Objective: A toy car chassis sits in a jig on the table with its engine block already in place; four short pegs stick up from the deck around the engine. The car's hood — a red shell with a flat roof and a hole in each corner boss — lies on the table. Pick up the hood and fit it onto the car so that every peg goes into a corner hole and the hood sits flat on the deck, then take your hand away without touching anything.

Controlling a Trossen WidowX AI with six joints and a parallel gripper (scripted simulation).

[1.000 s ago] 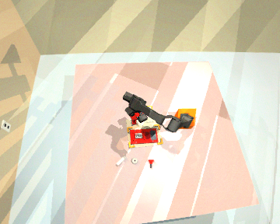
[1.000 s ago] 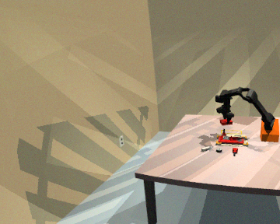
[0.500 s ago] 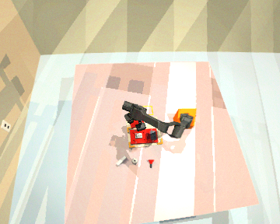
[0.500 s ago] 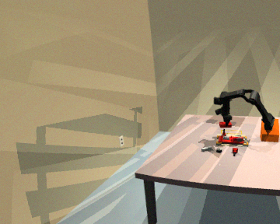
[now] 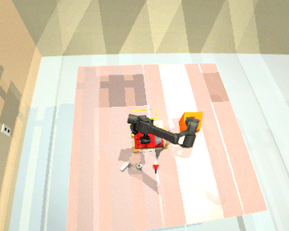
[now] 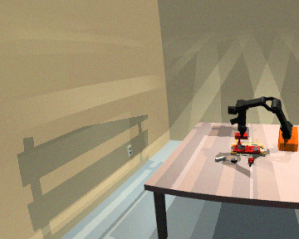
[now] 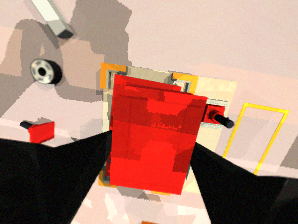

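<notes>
The grey engine block is 9 cm below my gripper tip, 2 cm to the left of it and 1 cm behind it. From my gripper tip the other things lie so: wheel: 19 cm to the left, 10 cm below, 4 cm ahead; then jig: 10 cm below, 5 cm behind, 1 cm to the right; then red hood: 1 cm above.
</notes>
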